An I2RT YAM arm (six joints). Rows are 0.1 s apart.
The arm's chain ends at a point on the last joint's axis. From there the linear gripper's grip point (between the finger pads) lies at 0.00 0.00 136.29 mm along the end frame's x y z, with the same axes.
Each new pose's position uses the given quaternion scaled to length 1; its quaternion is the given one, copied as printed.
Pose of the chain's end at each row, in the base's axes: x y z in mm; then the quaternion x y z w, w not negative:
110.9 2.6 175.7 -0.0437 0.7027 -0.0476 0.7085
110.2 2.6 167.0 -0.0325 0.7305 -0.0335 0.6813
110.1 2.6 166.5 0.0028 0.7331 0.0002 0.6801
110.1 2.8 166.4 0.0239 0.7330 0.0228 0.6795
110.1 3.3 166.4 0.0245 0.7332 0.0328 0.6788
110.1 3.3 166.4 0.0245 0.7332 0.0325 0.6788
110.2 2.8 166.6 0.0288 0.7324 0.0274 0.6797
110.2 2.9 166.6 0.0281 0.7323 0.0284 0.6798
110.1 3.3 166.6 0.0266 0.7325 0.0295 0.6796
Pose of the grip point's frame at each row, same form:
247.2 1.9 176.9 -0.0437 0.7027 -0.0476 0.7085
246.2 2.0 157.5 -0.0325 0.7305 -0.0335 0.6813
246.0 2.1 156.3 0.0028 0.7331 0.0002 0.6801
246.0 2.9 156.1 0.0239 0.7330 0.0228 0.6795
246.0 5.3 156.0 0.0245 0.7332 0.0328 0.6788
246.0 5.3 156.0 0.0245 0.7332 0.0325 0.6788
246.1 2.9 156.4 0.0288 0.7324 0.0274 0.6797
246.1 3.4 156.5 0.0281 0.7323 0.0284 0.6798
246.0 4.3 156.4 0.0266 0.7325 0.0295 0.6796

